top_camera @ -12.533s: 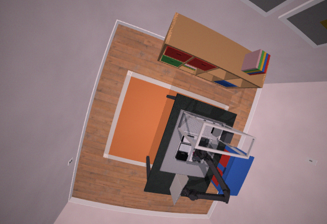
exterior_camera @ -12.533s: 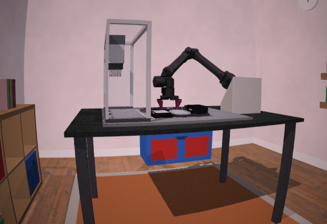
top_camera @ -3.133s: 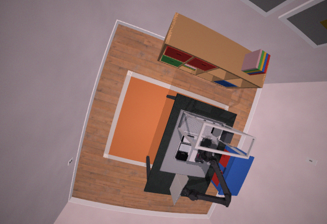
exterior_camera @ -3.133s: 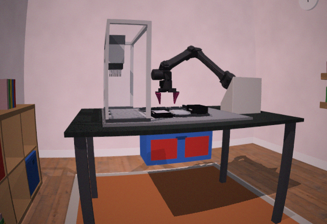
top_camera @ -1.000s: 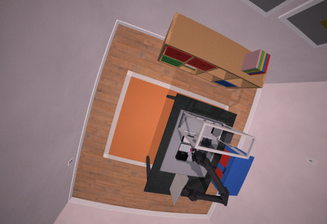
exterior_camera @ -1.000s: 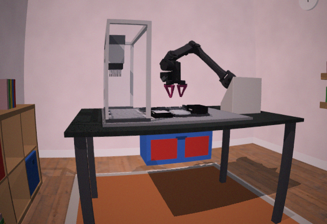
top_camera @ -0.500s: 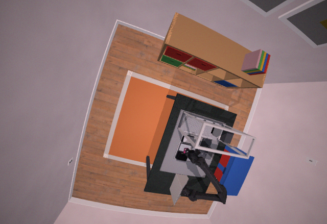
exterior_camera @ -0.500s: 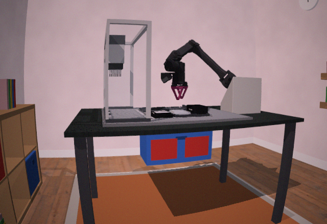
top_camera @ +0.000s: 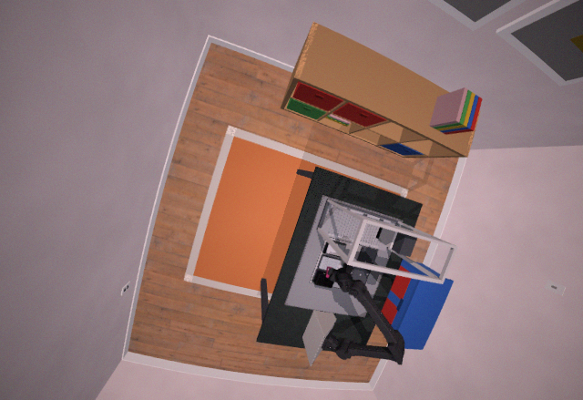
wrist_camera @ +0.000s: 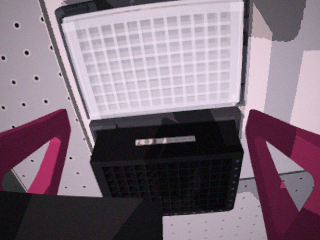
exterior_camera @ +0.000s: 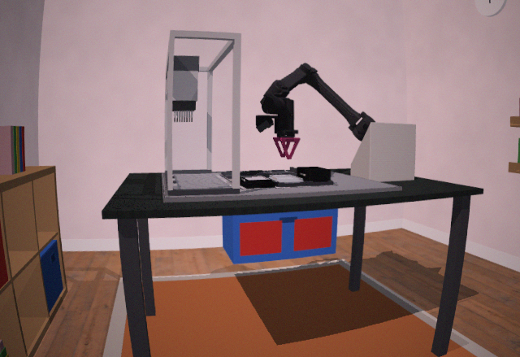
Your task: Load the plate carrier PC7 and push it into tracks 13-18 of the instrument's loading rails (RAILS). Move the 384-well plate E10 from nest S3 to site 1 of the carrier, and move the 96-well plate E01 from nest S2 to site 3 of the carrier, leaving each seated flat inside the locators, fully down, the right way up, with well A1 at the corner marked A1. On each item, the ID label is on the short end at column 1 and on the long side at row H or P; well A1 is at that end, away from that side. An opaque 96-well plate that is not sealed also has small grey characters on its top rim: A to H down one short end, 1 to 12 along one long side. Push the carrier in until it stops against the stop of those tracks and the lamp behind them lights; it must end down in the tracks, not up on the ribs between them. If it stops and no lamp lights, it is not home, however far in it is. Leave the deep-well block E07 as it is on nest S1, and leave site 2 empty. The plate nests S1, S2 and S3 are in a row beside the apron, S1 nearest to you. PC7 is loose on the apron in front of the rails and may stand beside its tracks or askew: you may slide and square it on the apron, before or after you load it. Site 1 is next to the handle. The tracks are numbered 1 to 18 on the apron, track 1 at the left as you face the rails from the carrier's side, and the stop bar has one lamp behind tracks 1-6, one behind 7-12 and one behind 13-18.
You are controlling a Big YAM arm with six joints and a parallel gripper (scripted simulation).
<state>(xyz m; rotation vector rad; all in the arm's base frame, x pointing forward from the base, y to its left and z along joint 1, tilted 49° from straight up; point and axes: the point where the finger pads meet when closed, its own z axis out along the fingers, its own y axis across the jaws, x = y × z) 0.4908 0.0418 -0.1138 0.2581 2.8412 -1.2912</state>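
The white 96-well plate E01 lies 80 mm below my hand. Also, from my hand: 384-well plate E10: 110 mm ahead, 80 mm below; then plate carrier PC7: 260 mm to the right, 80 mm below, 10 mm ahead; then dark nest: 110 mm ahead, 90 mm below.
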